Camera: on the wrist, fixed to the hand. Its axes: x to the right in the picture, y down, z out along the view.
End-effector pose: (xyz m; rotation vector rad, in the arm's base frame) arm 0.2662 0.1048 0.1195 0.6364 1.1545 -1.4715
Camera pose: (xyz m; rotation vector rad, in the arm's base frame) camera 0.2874 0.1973 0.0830 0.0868 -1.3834 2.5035
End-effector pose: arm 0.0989 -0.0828 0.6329 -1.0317 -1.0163 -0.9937
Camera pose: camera 0.1498 -0.1625 0.5954 0.3631 -1.7533 -1.9834
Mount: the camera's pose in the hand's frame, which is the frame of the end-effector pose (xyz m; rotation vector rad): -0.0125 0.0390 -0.0931 0.3267 0.1790 -1.5828
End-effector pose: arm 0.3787 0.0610 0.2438 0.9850 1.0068 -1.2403
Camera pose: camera 0.4112 0.1567 0.2325 -0.3433 -1.7066 2.4524
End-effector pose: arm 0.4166 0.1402 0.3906 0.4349 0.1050 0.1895
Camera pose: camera 0.3850 0.2103 0.3241 0.5471 0.6226 -1.3648
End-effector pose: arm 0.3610 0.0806 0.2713 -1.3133 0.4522 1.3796
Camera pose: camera 0.3649 -0.0155 0.2381 -1.0137 -0.2766 -0.1364
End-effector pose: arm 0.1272 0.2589 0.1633 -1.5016 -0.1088 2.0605
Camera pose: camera 0.1971 0.1958 0.1249 -0.8005 -0.6153 0.6075
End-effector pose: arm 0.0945 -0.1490 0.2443 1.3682 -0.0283 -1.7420
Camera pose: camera 0.1917 -0.1199 0.2375 -1.3725 -0.8512 2.0307
